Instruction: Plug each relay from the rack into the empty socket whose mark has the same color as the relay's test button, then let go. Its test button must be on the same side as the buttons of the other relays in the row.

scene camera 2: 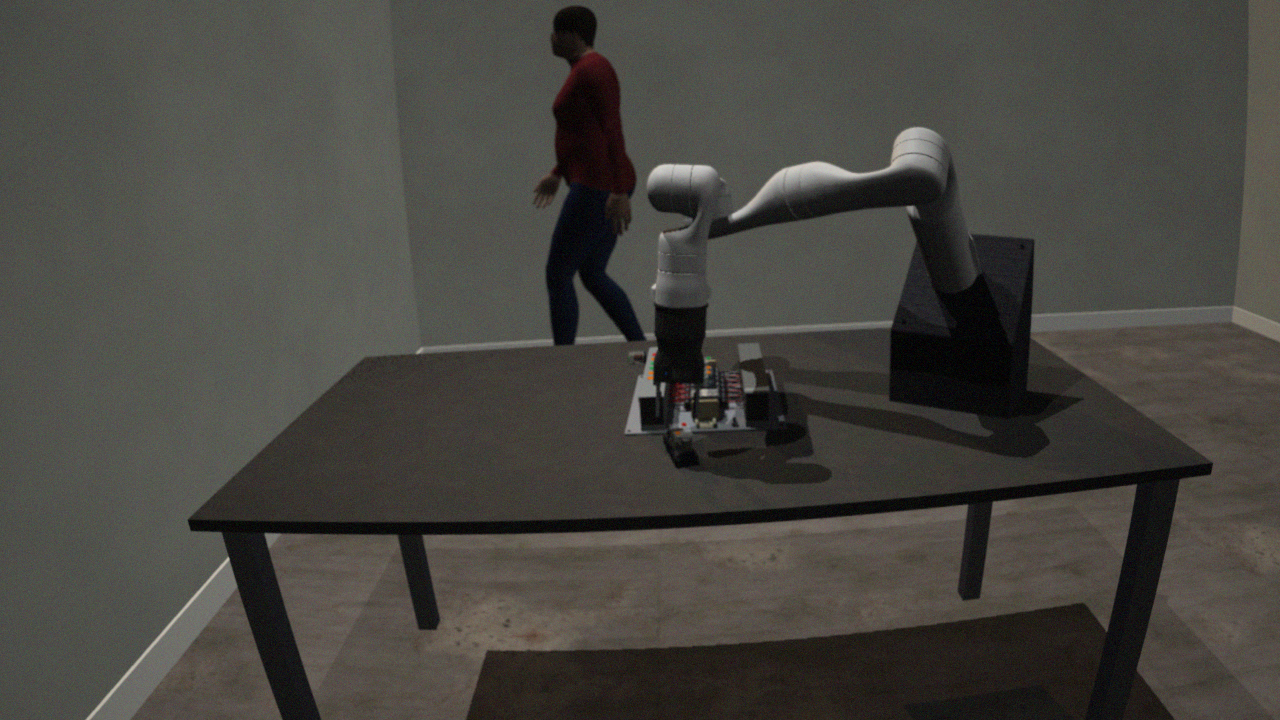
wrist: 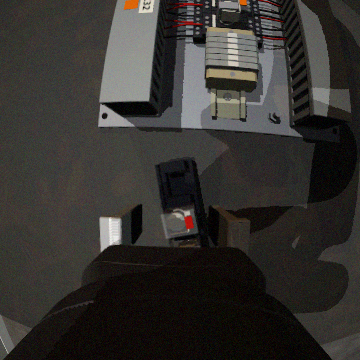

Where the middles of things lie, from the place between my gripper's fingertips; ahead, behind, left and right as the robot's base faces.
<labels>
The black relay rack (wrist: 176, 183) lies 5 cm below my hand and 1 cm to the left of it. From my hand the other things lie so: panel plate (scene camera 2: 676, 414) 24 cm to the right, 6 cm below, 3 cm behind; then beige terminal block (wrist: 220, 78) 13 cm to the right, 4 cm below, 4 cm behind.
</labels>
